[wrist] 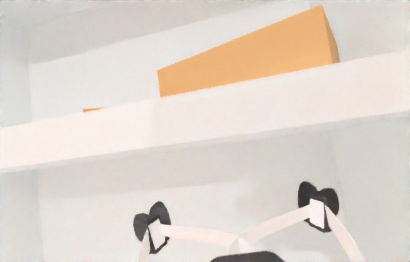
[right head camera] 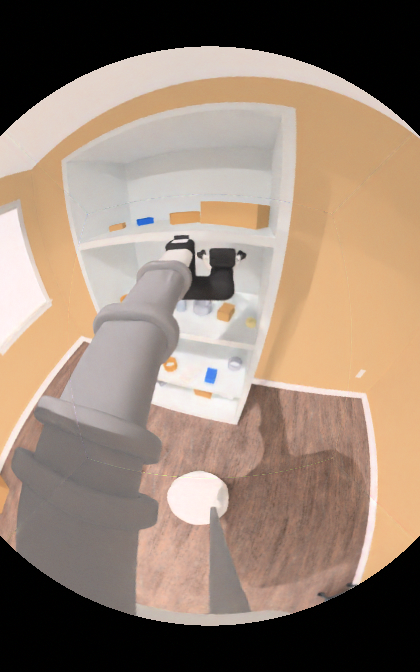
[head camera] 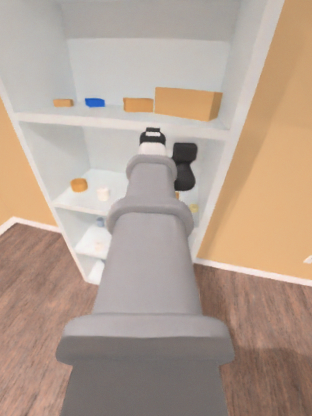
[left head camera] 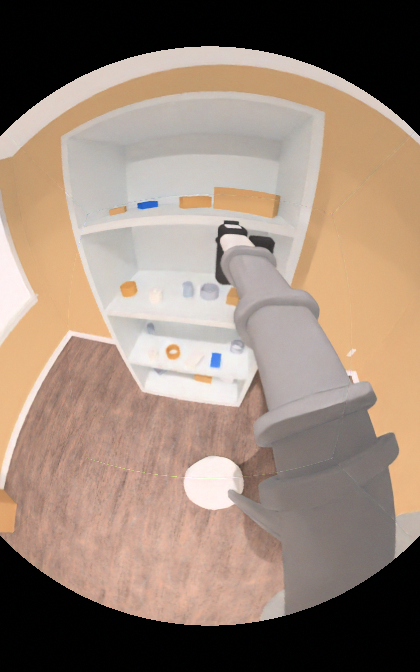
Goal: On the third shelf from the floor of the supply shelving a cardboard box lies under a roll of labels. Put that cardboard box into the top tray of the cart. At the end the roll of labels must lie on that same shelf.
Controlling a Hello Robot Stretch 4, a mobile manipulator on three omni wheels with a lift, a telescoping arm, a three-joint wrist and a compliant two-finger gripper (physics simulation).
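Frame: origin at the robot's base, x back, y right, z up, level; centimetres.
Seen in the pictures: gripper, fingertip midpoint: (wrist: 232,207).
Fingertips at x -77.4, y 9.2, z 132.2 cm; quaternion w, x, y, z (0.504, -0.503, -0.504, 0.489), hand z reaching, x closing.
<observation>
A point is followed by its place in that frame.
My gripper (right head camera: 221,255) (wrist: 232,207) @(x -77.4, y 9.2, z 132.3 cm) is open and empty, its fingertips apart just below the front edge of the fourth shelf; the arm hides the fingers in the head and left head views. An orange-brown cardboard box (left head camera: 232,296) (right head camera: 225,312) stands on the third shelf (left head camera: 170,319) (right head camera: 220,341), lower than the gripper and partly hidden by the arm in the left head view. Nothing shows on top of it. A grey-lavender ring (left head camera: 209,295) (right head camera: 202,308), possibly the roll of labels, lies on that shelf left of the box. The cart does not show.
A long cardboard box (head camera: 186,103) @(x -84.5, y 13.1, z 147.4 cm) (left head camera: 246,201) (right head camera: 234,214) (wrist: 250,55) @(x -83.8, y 14.3, z 149.2 cm) stands on the fourth shelf, above the gripper. A blue cylinder (left head camera: 187,289) and a yellow item (right head camera: 251,322) stand on the third shelf. A white round object (left head camera: 213,482) (right head camera: 192,497) is below the arm.
</observation>
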